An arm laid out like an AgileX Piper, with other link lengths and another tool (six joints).
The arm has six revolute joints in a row. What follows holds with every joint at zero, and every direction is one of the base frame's. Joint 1 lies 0.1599 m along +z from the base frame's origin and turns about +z. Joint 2 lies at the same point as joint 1 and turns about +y. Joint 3 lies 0.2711 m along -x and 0.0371 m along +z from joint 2 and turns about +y. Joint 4 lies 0.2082 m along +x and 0.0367 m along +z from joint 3 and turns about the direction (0.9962, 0, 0.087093). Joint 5 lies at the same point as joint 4 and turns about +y. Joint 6 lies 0.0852 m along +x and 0.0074 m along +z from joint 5 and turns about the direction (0.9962, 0, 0.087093). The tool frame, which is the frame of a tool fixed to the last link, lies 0.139 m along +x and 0.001 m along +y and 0.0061 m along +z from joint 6; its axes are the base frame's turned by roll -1.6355, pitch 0.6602 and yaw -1.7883 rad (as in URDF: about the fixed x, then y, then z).
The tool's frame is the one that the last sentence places.
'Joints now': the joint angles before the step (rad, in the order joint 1, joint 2, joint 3, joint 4, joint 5, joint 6). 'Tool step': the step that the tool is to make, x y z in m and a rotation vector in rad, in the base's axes. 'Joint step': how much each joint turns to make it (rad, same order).
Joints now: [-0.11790 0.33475 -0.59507 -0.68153 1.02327 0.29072]
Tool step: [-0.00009 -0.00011 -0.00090 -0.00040 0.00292 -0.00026]
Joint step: [0.00001 0.00003 0.00282 -0.00079 0.00001 0.00000]
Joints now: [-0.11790 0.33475 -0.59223 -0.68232 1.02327 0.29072]
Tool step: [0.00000 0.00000 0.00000 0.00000 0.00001 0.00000]
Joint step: [0.00000 0.00001 -0.00001 0.00000 0.00000 -0.00001]
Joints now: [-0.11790 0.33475 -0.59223 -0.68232 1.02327 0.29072]
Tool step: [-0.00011 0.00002 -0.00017 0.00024 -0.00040 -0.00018]
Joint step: [-0.00010 -0.00092 0.00076 0.00008 -0.00005 0.00031]
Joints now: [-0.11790 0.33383 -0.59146 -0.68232 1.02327 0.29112]
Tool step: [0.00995 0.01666 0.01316 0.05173 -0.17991 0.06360]
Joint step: [-0.00004 -0.08256 0.01599 0.06464 -0.10398 0.04652]
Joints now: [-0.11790 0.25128 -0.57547 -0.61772 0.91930 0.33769]
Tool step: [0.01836 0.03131 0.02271 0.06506 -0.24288 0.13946]
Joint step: [0.00310 -0.09021 0.04506 0.11511 -0.20463 0.03901]
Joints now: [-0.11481 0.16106 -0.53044 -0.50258 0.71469 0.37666]
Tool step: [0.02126 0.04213 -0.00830 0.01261 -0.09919 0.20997]
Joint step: [0.02489 -0.05903 0.12710 0.21867 -0.21421 -0.14715]
